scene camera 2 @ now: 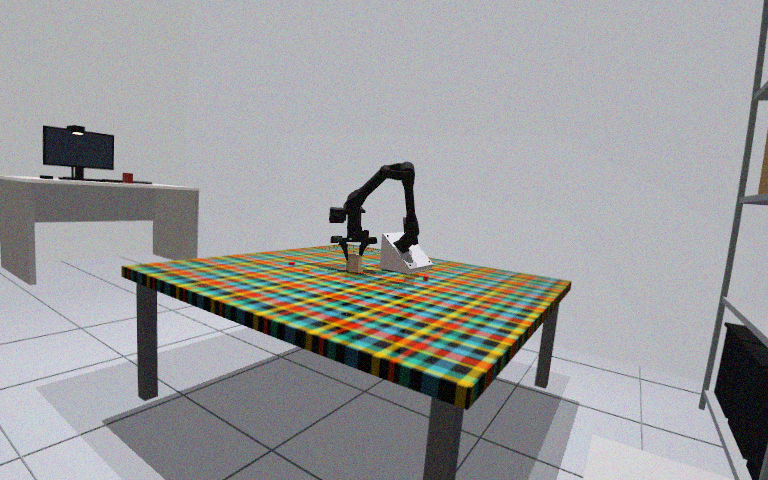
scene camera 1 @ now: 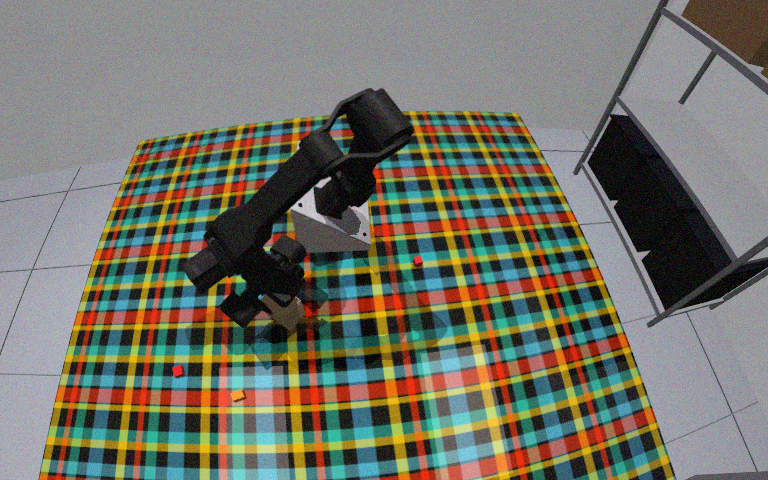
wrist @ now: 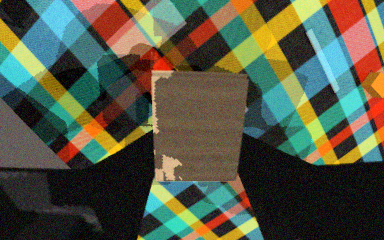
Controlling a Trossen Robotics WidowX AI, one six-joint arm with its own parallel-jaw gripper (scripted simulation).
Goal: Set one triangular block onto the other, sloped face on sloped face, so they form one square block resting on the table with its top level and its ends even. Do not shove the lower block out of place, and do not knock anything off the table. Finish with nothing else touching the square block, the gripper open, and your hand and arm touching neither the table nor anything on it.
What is the gripper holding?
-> A tan triangular block.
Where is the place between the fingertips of the gripper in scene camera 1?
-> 278,303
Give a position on a tan triangular block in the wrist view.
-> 198,122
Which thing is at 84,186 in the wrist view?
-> The gripper.
